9 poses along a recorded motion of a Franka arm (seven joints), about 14 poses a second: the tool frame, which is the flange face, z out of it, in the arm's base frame.
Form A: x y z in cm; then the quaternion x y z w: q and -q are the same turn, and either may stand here.
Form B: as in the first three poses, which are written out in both.
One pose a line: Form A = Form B
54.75 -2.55 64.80 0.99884 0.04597 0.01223 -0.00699 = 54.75 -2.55 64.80 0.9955 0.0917 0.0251 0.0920 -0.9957 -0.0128
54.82 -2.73 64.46 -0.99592 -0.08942 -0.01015 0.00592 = 54.82 -2.73 64.46 0.9838 0.1780 0.0213 0.1782 -0.9839 -0.0100
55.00 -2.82 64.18 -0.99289 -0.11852 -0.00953 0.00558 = 55.00 -2.82 64.18 0.9717 0.2352 0.0202 0.2355 -0.9718 -0.0088
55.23 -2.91 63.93 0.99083 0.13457 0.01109 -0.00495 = 55.23 -2.91 63.93 0.9635 0.2666 0.0233 0.2668 -0.9637 -0.0068
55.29 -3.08 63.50 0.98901 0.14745 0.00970 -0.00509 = 55.29 -3.08 63.50 0.9563 0.2916 0.0207 0.2918 -0.9565 -0.0072
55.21 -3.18 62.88 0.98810 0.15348 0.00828 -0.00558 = 55.21 -3.18 62.88 0.9528 0.3032 0.0181 0.3034 -0.9528 -0.0085
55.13 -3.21 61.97 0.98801 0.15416 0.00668 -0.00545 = 55.13 -3.21 61.97 0.9524 0.3045 0.0149 0.3047 -0.9524 -0.0087
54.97 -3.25 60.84 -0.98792 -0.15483 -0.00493 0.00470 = 54.97 -3.25 60.84 0.9520 0.3059 0.0112 0.3060 -0.9520 -0.0078
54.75 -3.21 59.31 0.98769 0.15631 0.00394 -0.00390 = 54.75 -3.21 59.31 0.9511 0.3087 0.0090 0.3088 -0.9511 -0.0065
